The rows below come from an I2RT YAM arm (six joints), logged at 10 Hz.
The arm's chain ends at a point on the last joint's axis. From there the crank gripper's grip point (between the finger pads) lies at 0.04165 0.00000 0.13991 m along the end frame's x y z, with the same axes.
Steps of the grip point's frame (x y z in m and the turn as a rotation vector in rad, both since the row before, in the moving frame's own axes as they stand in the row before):
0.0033, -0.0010, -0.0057, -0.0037, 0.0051, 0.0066
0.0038, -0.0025, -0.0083, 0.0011, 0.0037, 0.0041
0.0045, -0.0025, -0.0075, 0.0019, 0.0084, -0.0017
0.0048, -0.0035, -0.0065, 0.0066, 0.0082, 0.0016
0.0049, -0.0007, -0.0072, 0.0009, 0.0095, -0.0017
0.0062, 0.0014, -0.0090, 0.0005, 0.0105, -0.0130
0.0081, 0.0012, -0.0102, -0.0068, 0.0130, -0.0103
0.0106, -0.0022, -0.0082, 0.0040, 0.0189, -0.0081
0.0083, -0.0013, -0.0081, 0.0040, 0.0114, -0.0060
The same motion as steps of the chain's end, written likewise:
0.0026, -0.0018, -0.0055, -0.0037, 0.0051, 0.0066
0.0033, -0.0025, -0.0081, 0.0011, 0.0037, 0.0041
0.0033, -0.0022, -0.0071, 0.0019, 0.0084, -0.0017
0.0037, -0.0026, -0.0062, 0.0066, 0.0082, 0.0016
0.0036, -0.0005, -0.0068, 0.0009, 0.0095, -0.0017
0.0047, 0.0020, -0.0086, 0.0005, 0.0105, -0.0130
0.0063, 0.0007, -0.0096, -0.0068, 0.0130, -0.0103
0.0080, -0.0013, -0.0074, 0.0040, 0.0189, -0.0081
0.0067, -0.0005, -0.0076, 0.0040, 0.0114, -0.0060

